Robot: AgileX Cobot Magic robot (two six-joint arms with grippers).
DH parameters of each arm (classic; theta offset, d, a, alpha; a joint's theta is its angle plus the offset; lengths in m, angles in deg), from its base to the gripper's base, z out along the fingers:
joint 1: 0 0.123 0 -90
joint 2: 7.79 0 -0.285 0
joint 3: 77.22 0 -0.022 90
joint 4: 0 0.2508 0 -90
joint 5: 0 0 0.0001 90
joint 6: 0 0.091 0 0
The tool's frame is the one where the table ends.
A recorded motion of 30 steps. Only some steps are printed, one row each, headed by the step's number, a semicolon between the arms.
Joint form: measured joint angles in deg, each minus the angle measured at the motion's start. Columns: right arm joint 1, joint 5, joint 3, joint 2, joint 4, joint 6; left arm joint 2, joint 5, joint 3, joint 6, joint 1, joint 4.
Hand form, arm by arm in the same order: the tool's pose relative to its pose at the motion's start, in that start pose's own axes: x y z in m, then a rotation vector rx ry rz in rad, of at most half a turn. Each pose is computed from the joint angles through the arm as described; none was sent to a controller.
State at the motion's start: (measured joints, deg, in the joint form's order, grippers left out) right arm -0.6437 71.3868 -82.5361 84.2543 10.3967 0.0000; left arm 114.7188 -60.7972 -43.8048 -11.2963 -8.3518 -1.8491
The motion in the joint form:
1: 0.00 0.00 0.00 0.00 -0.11 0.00; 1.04 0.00 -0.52 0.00 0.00 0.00
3: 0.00 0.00 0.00 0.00 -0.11 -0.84; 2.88 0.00 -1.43 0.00 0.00 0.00
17: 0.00 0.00 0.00 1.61 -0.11 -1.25; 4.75 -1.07 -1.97 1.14 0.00 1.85
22: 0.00 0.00 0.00 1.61 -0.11 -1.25; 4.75 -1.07 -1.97 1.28 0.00 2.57
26: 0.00 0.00 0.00 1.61 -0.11 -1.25; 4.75 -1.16 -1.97 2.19 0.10 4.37
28: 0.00 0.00 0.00 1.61 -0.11 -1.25; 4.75 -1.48 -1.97 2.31 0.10 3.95
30: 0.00 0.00 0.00 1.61 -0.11 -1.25; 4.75 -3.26 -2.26 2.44 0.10 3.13
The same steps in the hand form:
1: 0.0000 -0.0002 0.0000 0.0018 0.0000 -0.0006; 0.0044 0.0009 0.0027 -0.0019 0.0089 0.0003
3: 0.0000 -0.0002 0.0000 0.0018 0.0000 -0.0153; 0.0125 0.0025 0.0072 -0.0053 0.0247 0.0007
17: -0.0030 -0.0017 0.0100 0.0031 0.0277 -0.0176; 0.0212 0.0017 0.0102 0.0219 0.0345 0.0361
22: -0.0030 -0.0017 0.0100 0.0031 0.0277 -0.0176; 0.0214 0.0007 0.0101 0.0329 0.0366 0.0443
26: -0.0030 -0.0017 0.0100 0.0031 0.0277 -0.0176; 0.0217 -0.0012 0.0100 0.0593 0.0394 0.0743
28: -0.0030 -0.0017 0.0100 0.0031 0.0277 -0.0176; 0.0210 -0.0007 0.0101 0.0540 0.0327 0.0729
30: -0.0030 -0.0017 0.0100 0.0031 0.0277 -0.0176; 0.0169 -0.0005 0.0112 0.0482 -0.0051 0.0679

